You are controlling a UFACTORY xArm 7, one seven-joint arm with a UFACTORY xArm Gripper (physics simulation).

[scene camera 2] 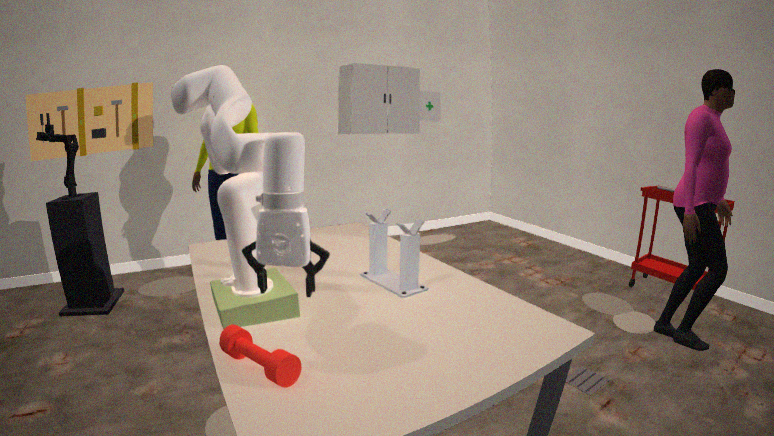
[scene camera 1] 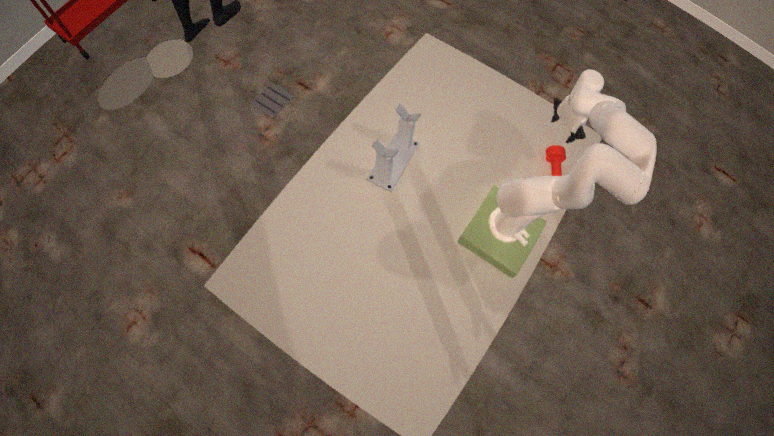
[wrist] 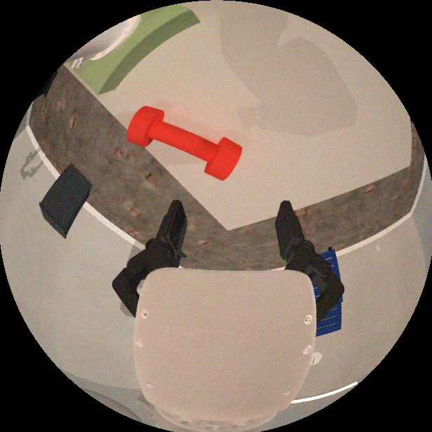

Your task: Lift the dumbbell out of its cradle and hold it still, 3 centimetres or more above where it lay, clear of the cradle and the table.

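Frame: origin at the arm's base, x back, y right, z up, level; metres.
Seen in the pictures: gripper, between the fingertips: (scene camera 2: 286, 293) (scene camera 1: 562, 130); arm's base, origin of its link: (scene camera 2: 252, 288) (scene camera 1: 506, 224).
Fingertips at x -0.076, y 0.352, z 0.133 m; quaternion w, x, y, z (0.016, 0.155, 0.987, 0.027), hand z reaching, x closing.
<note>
Offsets run from my fingertips to a thing's top centre. Level surfaces: height alone.
The red dumbbell {dx +0.080, dy -0.035, dz -0.121 m} (scene camera 1: 556, 155) (scene camera 2: 259, 355) (wrist: 184, 141) lies on its side on the table top {dz -0.197 m} (scene camera 1: 335, 259) (scene camera 2: 476, 335) (wrist: 300, 165), near the table's edge and apart from the cradle. Part of it is hidden behind the arm in scene camera 1. The grey cradle {dx -0.372, dy -0.441, dz +0.021 m} (scene camera 1: 399, 154) (scene camera 2: 409, 262), with two V-topped posts on a base plate, stands empty on the table. My gripper (scene camera 1: 564, 127) (scene camera 2: 286, 287) (wrist: 230, 211) is open and empty, raised above the table. In the wrist view the dumbbell lies ahead of the fingertips, mostly toward the left finger.
The arm's base stands on a green block (scene camera 1: 487, 243) (scene camera 2: 259, 311) (wrist: 150, 42) beside the dumbbell. Off the table are a red cart (scene camera 2: 666, 268), a person in pink (scene camera 2: 706, 157), another person in yellow and a black pedestal (scene camera 2: 81, 249) with a small arm.
</note>
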